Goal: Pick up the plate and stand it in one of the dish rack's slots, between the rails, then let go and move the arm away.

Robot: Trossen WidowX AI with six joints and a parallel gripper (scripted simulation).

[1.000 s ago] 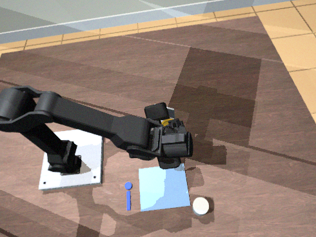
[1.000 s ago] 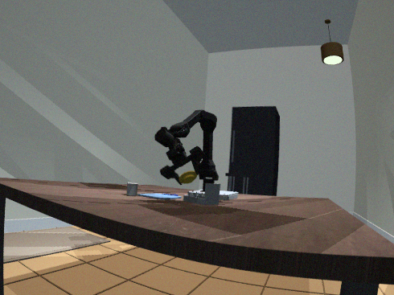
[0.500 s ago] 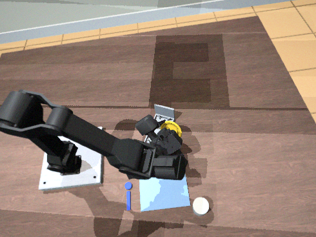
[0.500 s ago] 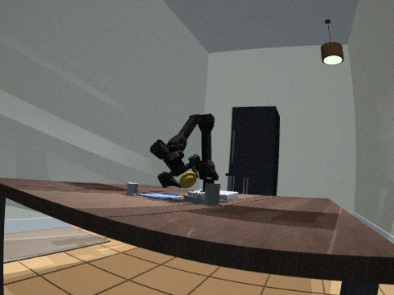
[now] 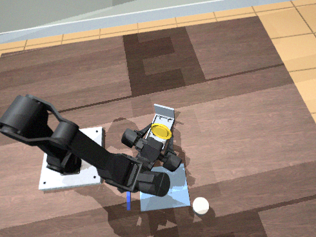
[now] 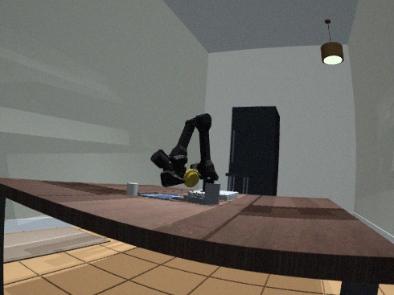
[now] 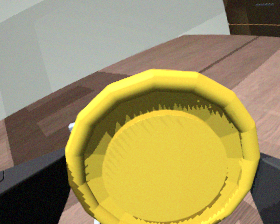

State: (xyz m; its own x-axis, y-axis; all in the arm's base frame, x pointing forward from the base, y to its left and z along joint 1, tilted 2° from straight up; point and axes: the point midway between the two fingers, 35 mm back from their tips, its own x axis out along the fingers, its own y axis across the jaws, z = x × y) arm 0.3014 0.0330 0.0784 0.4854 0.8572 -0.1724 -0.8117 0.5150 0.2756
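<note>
Right now the grey dish rack is 10 mm behind my gripper tip, 30 mm to the left of it and 70 mm below it. The rest, counted from my gripper tip: yellow plate: 10 mm to the right; then light blue mat: 20 mm behind, 160 mm to the right, 90 mm below; then white cup: 80 mm ahead, 230 mm to the right, 60 mm below.
</note>
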